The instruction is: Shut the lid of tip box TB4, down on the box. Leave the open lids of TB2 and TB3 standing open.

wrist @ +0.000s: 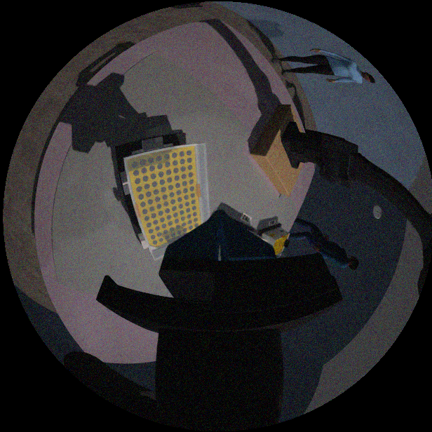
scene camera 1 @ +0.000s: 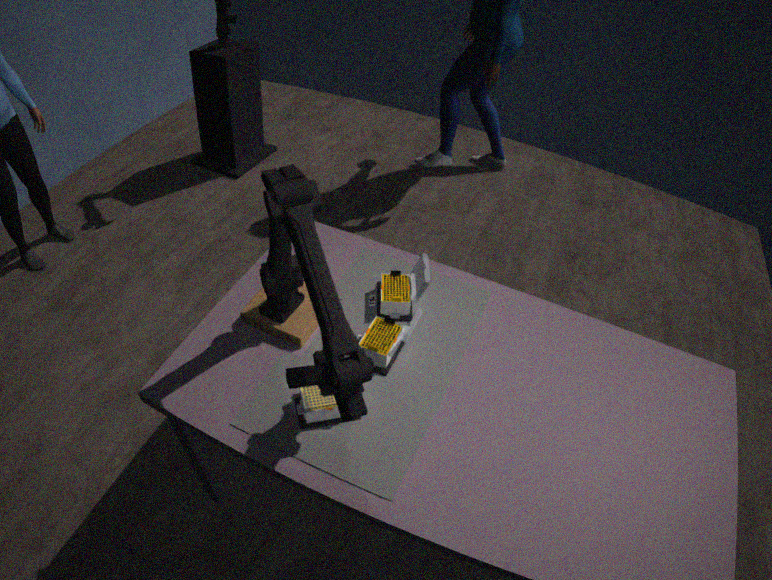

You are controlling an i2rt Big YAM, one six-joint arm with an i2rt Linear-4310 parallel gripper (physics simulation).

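Places are measured from the arm's base along level axes (x down, y left, z ahead), in millimetres.
Pixels of known places: arm's base, link origin: (scene camera 1: 282,305).
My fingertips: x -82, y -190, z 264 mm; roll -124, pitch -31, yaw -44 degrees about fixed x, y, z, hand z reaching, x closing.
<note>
Ahead of a thing's pixels: the offset from my fingertips to its top centre. "pt": to the spot under its first point. Level surfaces: height alone.
The tip box nearest the gripper, taken as TB4, shows yellow tips @[pt dx +64, dy -36, dz +2 mm] (scene camera 1: 318,397) (wrist: 165,195) looking paler, under what appears to be a clear lid (wrist: 204,175) lying over the box. I cannot tell whether it is fully seated. Its own label is not readable. My gripper (scene camera 1: 354,411) (wrist: 219,215) is shut and empty, beside the box; the arm partly hides the box in the scene view. Two other boxes, the middle one @[dx +46, dy +220, dz +42 mm] (scene camera 1: 381,335) and the far one @[dx +46, dy +406, dz -7 mm] (scene camera 1: 396,286), show bright yellow tips. The far one's clear lid @[pt dx +14, dy +449, dz +55 mm] (scene camera 1: 422,274) stands open; the middle one's lid @[pt dx -24, dy +255, dz +119 mm] (scene camera 1: 415,316) also stands up.
The arm's wooden base block (scene camera 1: 274,327) (wrist: 280,162) stands on the pink table @[dx +124 mm] (scene camera 1: 561,405), left of the boxes. A grey-green mat @[dx +121 mm] (scene camera 1: 436,349) lies under the boxes. Dark label plates @[pt dx +120, dy +354, dz -61 mm] (scene camera 1: 370,305) (wrist: 267,223) stand by the far boxes. Two people stand beyond the table.
</note>
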